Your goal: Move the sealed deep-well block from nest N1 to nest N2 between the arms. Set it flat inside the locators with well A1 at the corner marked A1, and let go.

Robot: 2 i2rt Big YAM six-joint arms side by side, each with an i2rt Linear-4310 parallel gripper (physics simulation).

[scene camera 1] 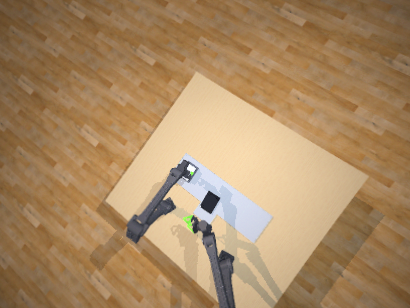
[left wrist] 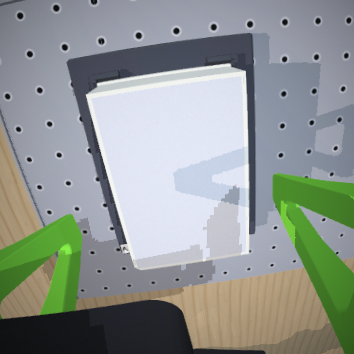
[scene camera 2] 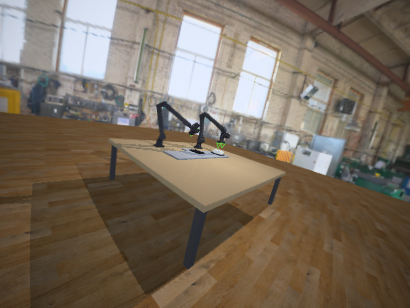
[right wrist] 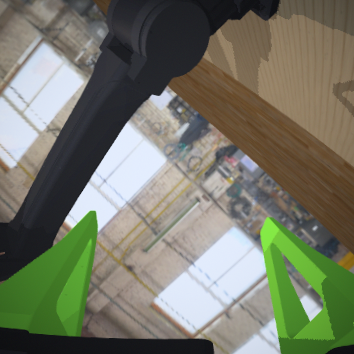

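Where they show: left gripper, fingertip midpoint: (scene camera 1: 186, 170) (left wrist: 173, 205) (scene camera 2: 219, 148); right gripper, fingertip midpoint: (scene camera 1: 185, 222) (scene camera 2: 195, 133) (right wrist: 182, 221); left arm's base, link origin: (scene camera 1: 169, 204) (scene camera 2: 198, 148); right arm's base, link origin: (scene camera 1: 226, 257) (scene camera 2: 158, 146).
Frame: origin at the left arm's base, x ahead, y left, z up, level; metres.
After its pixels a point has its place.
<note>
The white sealed block (scene camera 1: 191, 168) {x 0.371, y 0.160, z 0.066 m} (scene camera 2: 217, 151) {x 0.353, y 0.121, z 0.055 m} (left wrist: 175, 150) {x 0.346, y 0.163, z 0.067 m} sits in the dark nest N1 (left wrist: 160, 52) {x 0.393, y 0.182, z 0.025 m}; a small white tag (left wrist: 125, 248) {x 0.232, y 0.177, z 0.025 m} shows at the nest's lower left corner in the left wrist view. My left gripper (scene camera 1: 191, 173) {x 0.332, y 0.163, z 0.102 m} (scene camera 2: 220, 145) {x 0.332, y 0.163, z 0.102 m} (left wrist: 173, 205) {x 0.332, y 0.163, z 0.102 m} is open above the block, its green fingers spread to either side and apart from it. The black nest N2 (scene camera 1: 210, 202) {x 0.344, y -0.180, z 0.025 m} (scene camera 2: 197, 151) {x 0.362, y -0.183, z 0.026 m} stands between the arms and looks empty. My right gripper (scene camera 1: 189, 223) {x 0.148, y -0.166, z 0.228 m} (scene camera 2: 191, 135) {x 0.148, y -0.166, z 0.228 m} (right wrist: 182, 221) {x 0.148, y -0.166, z 0.228 m} is open and empty, raised to the lower left of N2 in scene camera 1.
Both nests stand on a pale perforated board (scene camera 1: 255, 222) {x 0.575, y -0.517, z 0.013 m} (scene camera 2: 180, 156) {x 0.632, y -0.500, z 0.012 m} (left wrist: 300, 45) {x 0.425, y 0.088, z 0.013 m} on the wooden table (scene camera 1: 300, 175) {x 1.107, y -0.393, z 0.000 m} (scene camera 2: 200, 187) {x 1.307, y -0.589, z 0.000 m}. The left arm (scene camera 1: 159, 197) {x 0.188, y 0.080, z 0.458 m} (right wrist: 75, 135) {x 0.025, y -0.011, z 0.280 m} reaches over the table and shows at the left in the right wrist view. Arm shadows cross the board.
</note>
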